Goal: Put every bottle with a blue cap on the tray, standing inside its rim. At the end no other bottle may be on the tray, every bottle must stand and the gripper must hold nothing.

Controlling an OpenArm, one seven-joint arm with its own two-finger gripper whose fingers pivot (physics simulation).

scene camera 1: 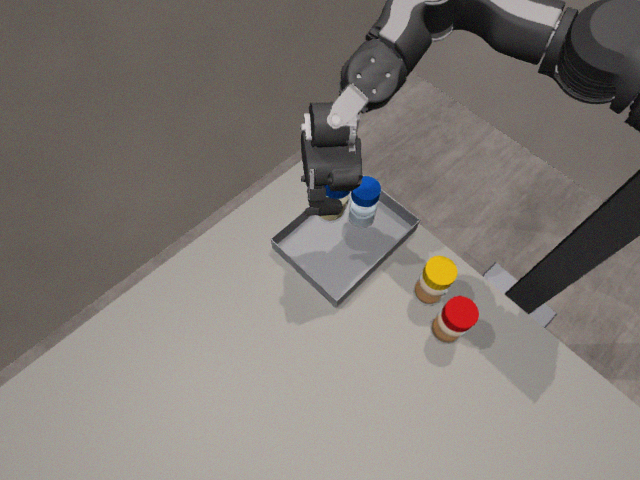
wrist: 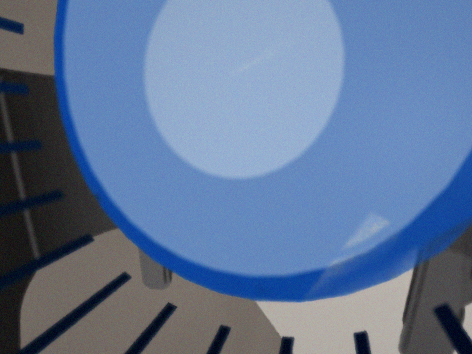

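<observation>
My gripper (scene camera 1: 329, 206) (wrist: 280, 198) is shut on a blue-capped bottle (scene camera 1: 338, 191) (wrist: 240, 100) with a pale yellowish body. It holds it upright at the back left part of the tray (scene camera 1: 310, 243), partly hidden by the hand; I cannot tell how high its base is. Its cap fills much of the wrist view. A second blue-capped bottle (scene camera 1: 364, 198), with a clear, pale body, stands inside the tray close to the right of the held one. A yellow-capped bottle (scene camera 1: 436, 279) and a red-capped bottle (scene camera 1: 455, 317) stand on the table, outside the tray.
The table (scene camera 1: 232, 361) extends towards the front and left. Its right edge runs behind the yellow-capped and red-capped bottles, and its far corner lies behind the hand. A dark post (scene camera 1: 578, 248) rises beyond the right edge. The tray has a low raised rim.
</observation>
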